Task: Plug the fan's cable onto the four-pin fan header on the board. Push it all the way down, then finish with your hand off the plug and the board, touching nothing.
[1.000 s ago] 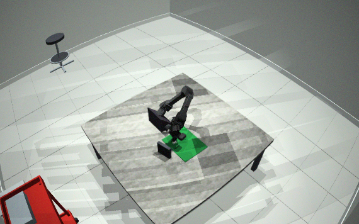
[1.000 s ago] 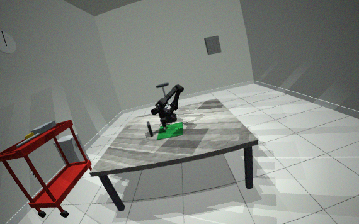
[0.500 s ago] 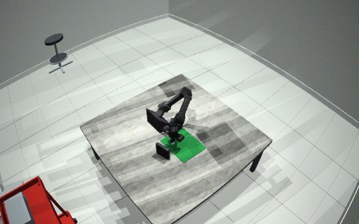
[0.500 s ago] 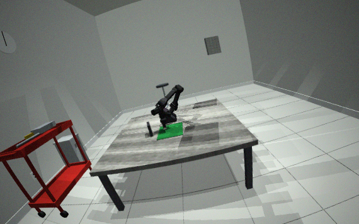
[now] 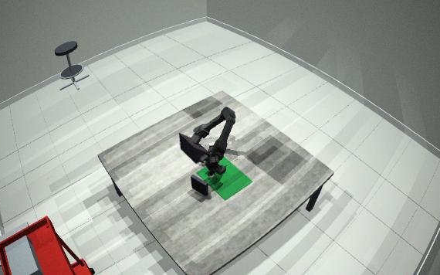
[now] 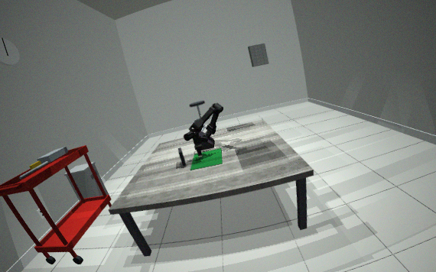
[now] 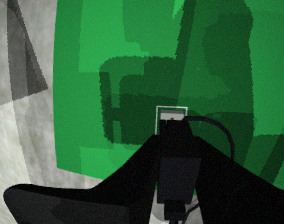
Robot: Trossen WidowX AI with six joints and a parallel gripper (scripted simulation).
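The dark plug is 10 mm to the right of my gripper tip and 10 mm above it. Round my gripper tip: green board (60 mm to the left, 60 mm ahead, 50 mm below); black fan (130 mm to the right, 60 mm ahead, 30 mm above); white four-pin header (30 mm below, 10 mm to the right).
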